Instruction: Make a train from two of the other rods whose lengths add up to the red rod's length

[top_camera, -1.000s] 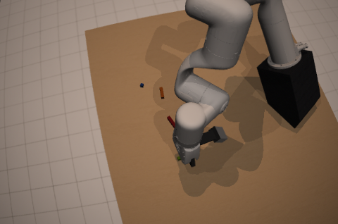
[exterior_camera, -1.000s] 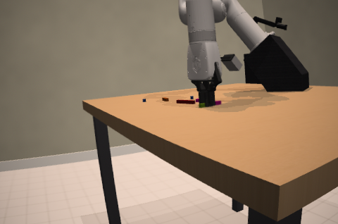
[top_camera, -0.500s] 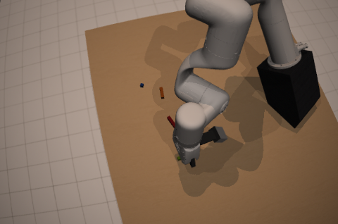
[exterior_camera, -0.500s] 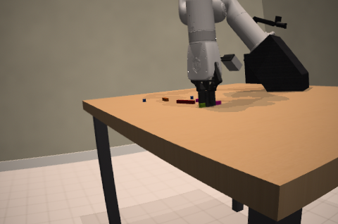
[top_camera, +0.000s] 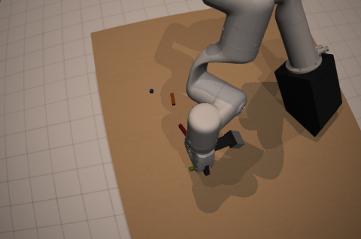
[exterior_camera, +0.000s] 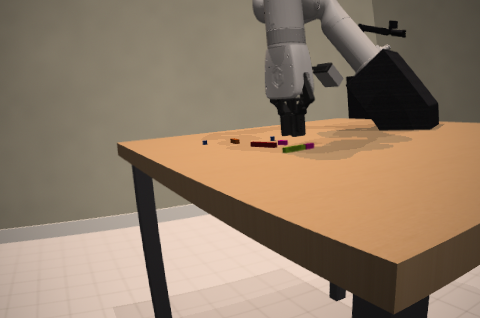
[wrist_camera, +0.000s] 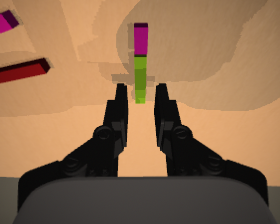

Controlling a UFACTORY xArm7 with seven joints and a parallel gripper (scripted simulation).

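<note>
Now: the lime rod 50 mm below my hand. Round my hand: orange rod (30 mm ahead, 240 mm to the right, 50 mm below); then red rod (10 mm ahead, 120 mm to the right, 50 mm below).
</note>
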